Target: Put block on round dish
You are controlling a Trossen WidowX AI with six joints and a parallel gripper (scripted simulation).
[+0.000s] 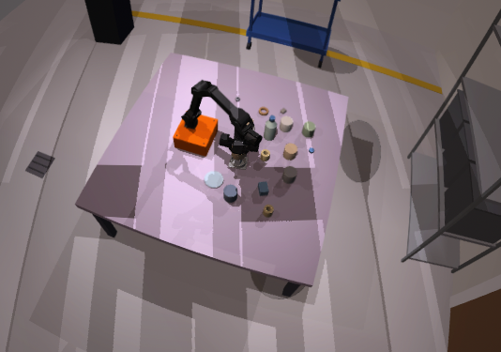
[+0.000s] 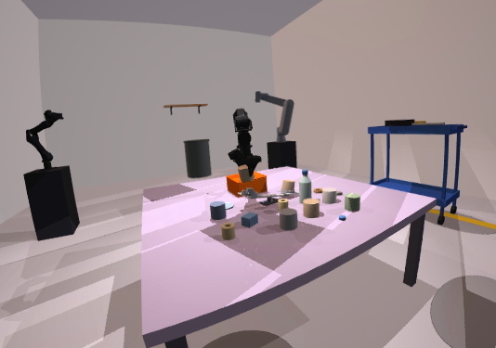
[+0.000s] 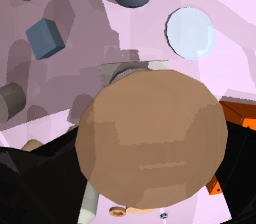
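The pale blue round dish lies 11 cm behind my gripper tip, 9 cm to the right of it and 17 cm below it. The rest, counted from my gripper tip: balance 14 cm to the left, 13 cm below; then blue-grey cylinder 1 cm behind, 18 cm to the right, 13 cm below; then blue cube 16 cm ahead, 8 cm to the right, 15 cm below.
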